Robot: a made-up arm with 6 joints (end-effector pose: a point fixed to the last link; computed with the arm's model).
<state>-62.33 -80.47 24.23 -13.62 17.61 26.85</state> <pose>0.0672 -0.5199 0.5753 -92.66 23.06 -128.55</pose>
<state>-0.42 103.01 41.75 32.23 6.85 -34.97</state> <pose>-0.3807 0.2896 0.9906 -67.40 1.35 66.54</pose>
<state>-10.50 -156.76 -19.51 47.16 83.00 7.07</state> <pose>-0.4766 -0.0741 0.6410 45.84 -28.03 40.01</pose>
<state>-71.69 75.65 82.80 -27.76 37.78 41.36</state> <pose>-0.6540 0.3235 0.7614 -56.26 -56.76 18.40</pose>
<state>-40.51 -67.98 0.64 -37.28 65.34 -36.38</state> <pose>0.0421 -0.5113 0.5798 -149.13 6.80 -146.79</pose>
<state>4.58 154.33 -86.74 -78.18 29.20 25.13</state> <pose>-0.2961 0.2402 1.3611 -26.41 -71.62 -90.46</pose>
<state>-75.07 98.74 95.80 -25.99 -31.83 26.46</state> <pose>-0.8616 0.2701 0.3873 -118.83 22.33 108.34</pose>
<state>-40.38 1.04 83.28 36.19 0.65 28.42</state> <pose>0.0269 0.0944 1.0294 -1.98 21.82 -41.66</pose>
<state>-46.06 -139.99 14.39 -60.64 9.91 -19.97</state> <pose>-0.5140 -0.3578 0.1126 133.91 24.60 131.68</pose>
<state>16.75 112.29 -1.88 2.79 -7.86 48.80</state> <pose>-0.2683 0.4046 0.9979 -44.26 -42.48 15.28</pose>
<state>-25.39 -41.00 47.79 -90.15 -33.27 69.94</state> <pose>0.4069 0.0136 0.5024 -70.39 60.05 -17.53</pose>
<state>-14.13 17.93 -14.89 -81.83 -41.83 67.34</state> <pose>0.3442 0.0031 0.4456 -141.24 28.98 -36.89</pose>
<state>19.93 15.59 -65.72 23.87 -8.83 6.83</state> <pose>0.3265 -0.1064 0.6335 -171.35 -29.51 -0.14</pose>
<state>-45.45 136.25 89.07 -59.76 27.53 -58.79</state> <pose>-0.9292 -0.0678 0.4010 134.80 51.56 43.59</pose>
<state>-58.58 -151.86 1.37 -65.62 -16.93 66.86</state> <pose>-0.5058 -0.1342 0.0738 -177.15 24.15 173.37</pose>
